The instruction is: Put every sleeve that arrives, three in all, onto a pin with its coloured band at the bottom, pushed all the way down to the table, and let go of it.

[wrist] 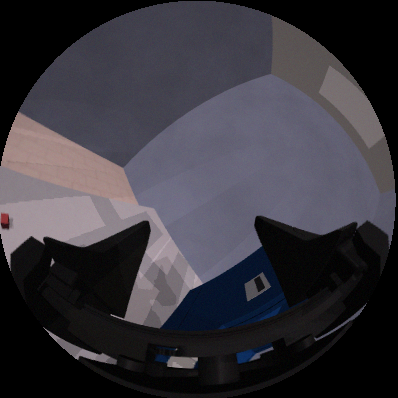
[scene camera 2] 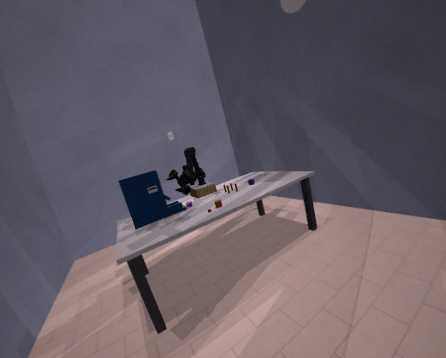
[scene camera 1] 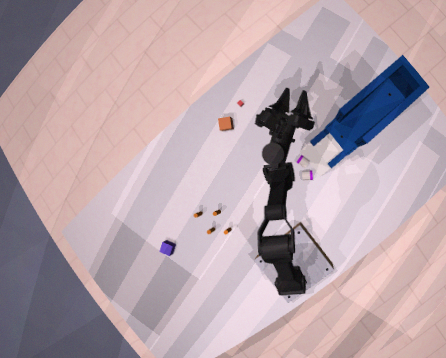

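One white sleeve (scene camera 1: pixel 304 161) with a purple band lies on its side near the mouth of the blue chute. A second white sleeve (scene camera 1: pixel 306 175) lies on its side close by, its purple band towards the right. In scene camera 2 a purple-banded sleeve (scene camera 2: pixel 189 204) shows by the chute mouth. Four thin orange pins (scene camera 1: pixel 216 212) (scene camera 2: pixel 231 187) stand upright in a group, with no sleeve on them. My gripper (scene camera 1: pixel 295 91) (scene camera 2: pixel 173 183) (wrist: pixel 202 224) is open and empty, raised above the table and beside the chute, away from both sleeves. A third sleeve cannot be made out.
The blue chute (scene camera 1: pixel 365 95) (scene camera 2: pixel 142 197) (wrist: pixel 220 295) stands at the table's far right in scene camera 1. An orange block (scene camera 1: pixel 225 123) (scene camera 2: pixel 218 203), a small red cube (scene camera 1: pixel 240 103) (scene camera 2: pixel 209 210) (wrist: pixel 4 220) and a purple cube (scene camera 1: pixel 167 247) (scene camera 2: pixel 251 181) lie on the table.
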